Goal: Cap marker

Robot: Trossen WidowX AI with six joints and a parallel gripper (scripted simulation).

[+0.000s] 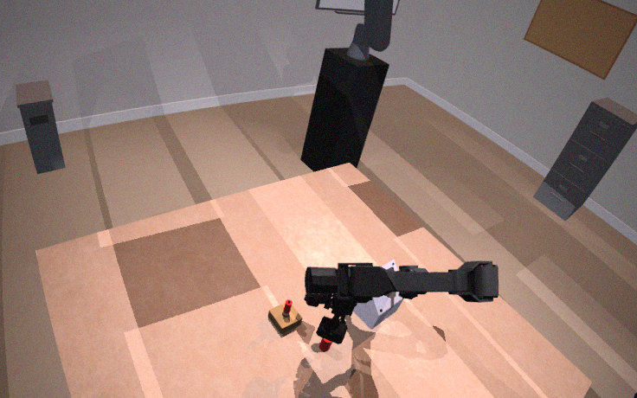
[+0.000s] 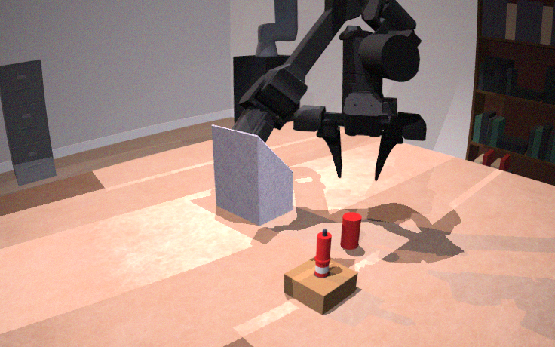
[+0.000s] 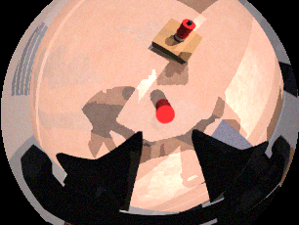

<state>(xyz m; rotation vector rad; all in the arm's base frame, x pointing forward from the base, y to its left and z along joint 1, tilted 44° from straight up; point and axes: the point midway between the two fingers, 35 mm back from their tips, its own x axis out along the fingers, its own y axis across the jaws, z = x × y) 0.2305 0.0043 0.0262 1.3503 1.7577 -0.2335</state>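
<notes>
The red cap is 9 cm below my gripper tip.
</notes>
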